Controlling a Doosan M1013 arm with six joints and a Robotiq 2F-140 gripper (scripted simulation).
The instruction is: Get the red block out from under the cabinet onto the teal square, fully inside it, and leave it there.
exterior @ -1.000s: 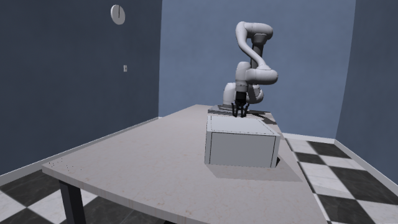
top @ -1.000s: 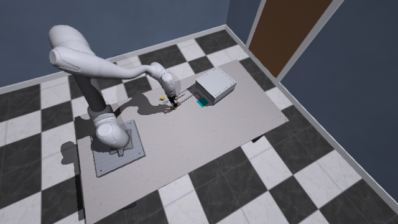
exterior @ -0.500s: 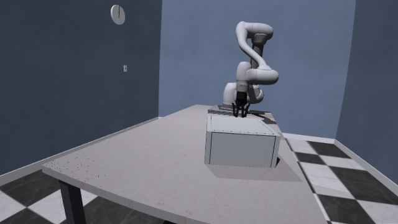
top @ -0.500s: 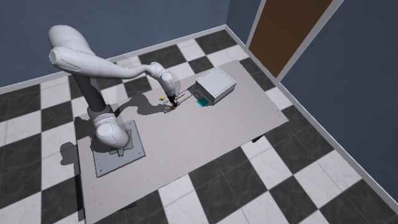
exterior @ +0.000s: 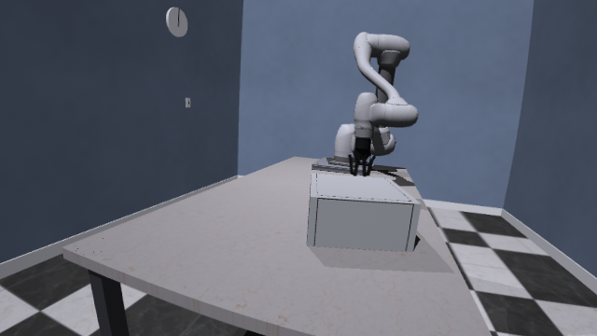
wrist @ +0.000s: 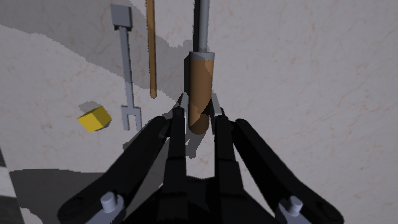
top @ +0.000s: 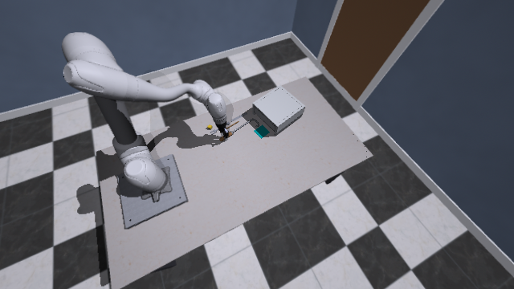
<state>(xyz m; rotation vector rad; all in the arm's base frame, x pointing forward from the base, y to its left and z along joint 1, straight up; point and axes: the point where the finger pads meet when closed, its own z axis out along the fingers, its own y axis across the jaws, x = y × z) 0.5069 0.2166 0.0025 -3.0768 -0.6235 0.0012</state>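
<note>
Now: hand 9 cm to the right of the thin brown stick, 6 cm short of it and 4 cm above it. Round my hand: small yellow piece 13 cm to the left, 9 cm behind, 3 cm below; hook tool 13 cm ahead, 3 cm below, 1 cm to the left; grey forked tool 10 cm to the left, 4 cm below, 1 cm behind.
</note>
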